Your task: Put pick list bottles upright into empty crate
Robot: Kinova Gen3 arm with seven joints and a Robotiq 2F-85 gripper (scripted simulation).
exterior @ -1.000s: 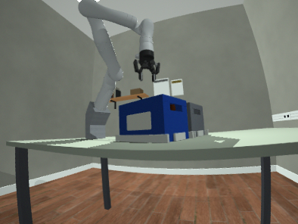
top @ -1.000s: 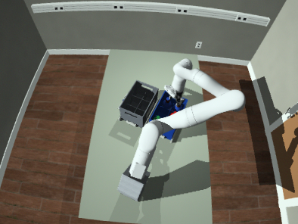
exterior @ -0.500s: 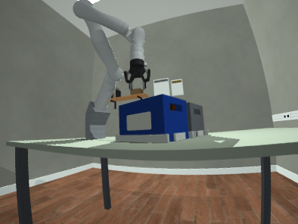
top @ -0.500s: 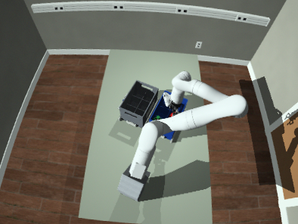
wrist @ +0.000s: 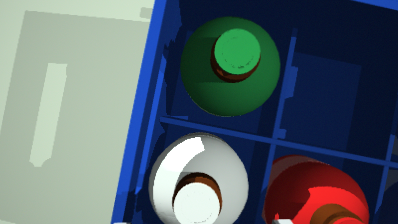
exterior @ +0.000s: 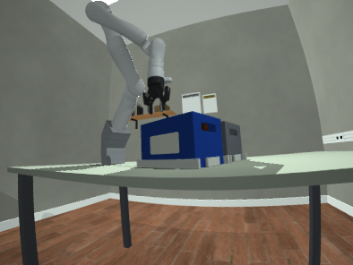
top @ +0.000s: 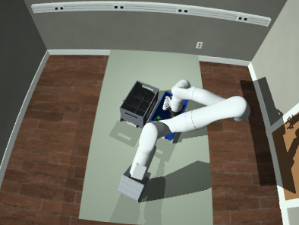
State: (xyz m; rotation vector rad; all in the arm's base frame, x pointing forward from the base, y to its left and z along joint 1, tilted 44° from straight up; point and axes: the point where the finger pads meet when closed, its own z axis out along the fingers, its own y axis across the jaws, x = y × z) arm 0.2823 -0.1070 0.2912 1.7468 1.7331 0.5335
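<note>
Now: the white bottle 15 cm below my hand. From my hand the other things lie so: green-capped bottle 15 cm below, 9 cm to the left, 3 cm ahead; red-capped bottle 15 cm below, 8 cm ahead, 3 cm to the right; blue crate 16 cm below, 10 cm ahead, 2 cm to the left.
</note>
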